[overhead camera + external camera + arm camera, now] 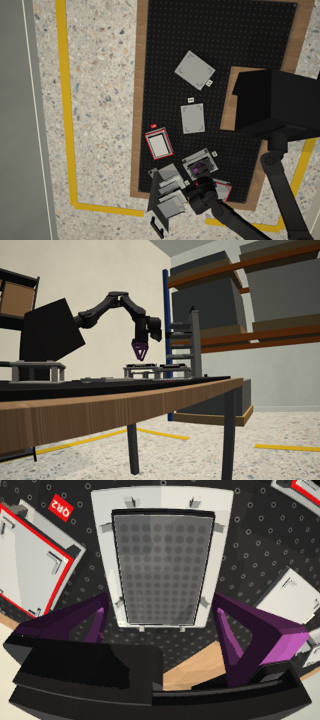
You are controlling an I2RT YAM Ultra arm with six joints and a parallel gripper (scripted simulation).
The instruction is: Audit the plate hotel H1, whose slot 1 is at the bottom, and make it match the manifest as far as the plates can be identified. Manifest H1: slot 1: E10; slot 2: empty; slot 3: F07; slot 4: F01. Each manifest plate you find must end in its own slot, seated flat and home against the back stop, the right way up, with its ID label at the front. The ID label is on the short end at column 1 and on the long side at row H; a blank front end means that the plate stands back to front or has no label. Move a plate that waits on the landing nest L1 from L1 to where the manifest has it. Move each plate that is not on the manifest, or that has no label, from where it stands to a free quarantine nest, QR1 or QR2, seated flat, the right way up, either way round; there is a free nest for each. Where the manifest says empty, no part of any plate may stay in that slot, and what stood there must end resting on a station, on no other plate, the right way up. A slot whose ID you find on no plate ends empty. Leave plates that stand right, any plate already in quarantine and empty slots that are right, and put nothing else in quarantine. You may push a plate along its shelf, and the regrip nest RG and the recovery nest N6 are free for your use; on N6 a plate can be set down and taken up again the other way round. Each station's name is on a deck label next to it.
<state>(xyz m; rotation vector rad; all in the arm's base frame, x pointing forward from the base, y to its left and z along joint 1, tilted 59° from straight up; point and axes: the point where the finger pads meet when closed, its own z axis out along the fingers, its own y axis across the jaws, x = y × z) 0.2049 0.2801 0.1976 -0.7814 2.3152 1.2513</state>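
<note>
The regrip nest RG lies 50 mm below my hand and 10 mm ahead of it. Round my hand: quarantine nest QR2: 160 mm to the left, 130 mm behind, 70 mm below; H1 deck label: 160 mm to the left, 100 mm below, 40 mm ahead; white well plate: 150 mm ahead, 120 mm to the left.
</note>
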